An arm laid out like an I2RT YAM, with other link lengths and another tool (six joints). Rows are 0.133 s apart.
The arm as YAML. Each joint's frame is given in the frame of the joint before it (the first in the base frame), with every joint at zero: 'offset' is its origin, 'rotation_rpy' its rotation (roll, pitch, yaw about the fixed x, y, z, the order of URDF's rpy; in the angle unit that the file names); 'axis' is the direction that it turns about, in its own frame. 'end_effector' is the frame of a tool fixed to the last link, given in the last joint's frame.
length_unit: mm
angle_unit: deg
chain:
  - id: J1
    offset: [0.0, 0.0, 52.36]
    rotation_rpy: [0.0, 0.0, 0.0]
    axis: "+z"
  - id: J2
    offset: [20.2, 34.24, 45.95]
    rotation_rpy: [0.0, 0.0, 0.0]
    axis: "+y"
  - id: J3
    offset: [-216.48, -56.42, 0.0]
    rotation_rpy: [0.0, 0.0, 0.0]
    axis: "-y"
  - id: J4
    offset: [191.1, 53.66, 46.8]
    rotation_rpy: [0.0, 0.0, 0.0]
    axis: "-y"
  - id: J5
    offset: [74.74, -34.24, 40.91]
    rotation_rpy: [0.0, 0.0, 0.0]
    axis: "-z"
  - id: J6
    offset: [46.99, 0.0, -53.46]
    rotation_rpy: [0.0, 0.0, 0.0]
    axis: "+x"
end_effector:
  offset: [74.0, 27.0, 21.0]
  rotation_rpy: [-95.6, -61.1, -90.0]
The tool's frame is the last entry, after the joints.
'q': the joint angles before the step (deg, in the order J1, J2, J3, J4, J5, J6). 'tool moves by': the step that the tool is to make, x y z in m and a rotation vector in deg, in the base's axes. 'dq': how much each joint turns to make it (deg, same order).
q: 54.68, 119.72, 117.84, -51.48, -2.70, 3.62
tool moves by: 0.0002, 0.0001, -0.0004, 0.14, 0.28, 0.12
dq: -0.12, 0.10, 0.02, 0.03, -0.39, -0.01
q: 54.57, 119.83, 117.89, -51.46, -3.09, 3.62
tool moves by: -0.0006, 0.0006, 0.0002, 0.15, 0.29, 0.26
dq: -0.01, 0.15, 0.27, -0.17, -0.42, -0.02
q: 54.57, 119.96, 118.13, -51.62, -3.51, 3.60
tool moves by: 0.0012, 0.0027, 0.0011, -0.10, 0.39, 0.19
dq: -0.01, 1.48, 2.81, -1.64, -0.33, -0.01
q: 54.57, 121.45, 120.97, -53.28, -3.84, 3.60
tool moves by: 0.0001, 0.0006, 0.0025, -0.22, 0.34, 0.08
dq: -0.01, 0.88, 2.37, -1.87, -0.17, 0.01
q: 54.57, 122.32, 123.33, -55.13, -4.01, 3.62
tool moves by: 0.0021, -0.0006, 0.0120, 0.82, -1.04, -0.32
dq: -0.16, 0.00, 2.87, -1.61, 0.39, -0.10
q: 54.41, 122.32, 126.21, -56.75, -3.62, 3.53
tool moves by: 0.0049, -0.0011, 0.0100, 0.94, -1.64, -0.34
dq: -0.48, -0.13, 1.83, -0.27, 0.53, -0.59
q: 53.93, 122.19, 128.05, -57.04, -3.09, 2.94
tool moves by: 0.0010, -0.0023, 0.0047, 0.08, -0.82, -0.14
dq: -0.18, -0.53, 0.33, -0.33, 0.45, -0.42
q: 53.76, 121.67, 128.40, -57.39, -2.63, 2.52
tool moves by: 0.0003, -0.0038, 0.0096, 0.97, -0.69, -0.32
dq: -0.32, -1.35, -0.04, -0.12, -0.02, 0.01
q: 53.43, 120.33, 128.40, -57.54, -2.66, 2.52
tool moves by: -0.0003, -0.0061, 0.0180, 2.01, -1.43, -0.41
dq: -0.46, -2.42, 0.00, 0.05, -0.08, 0.00
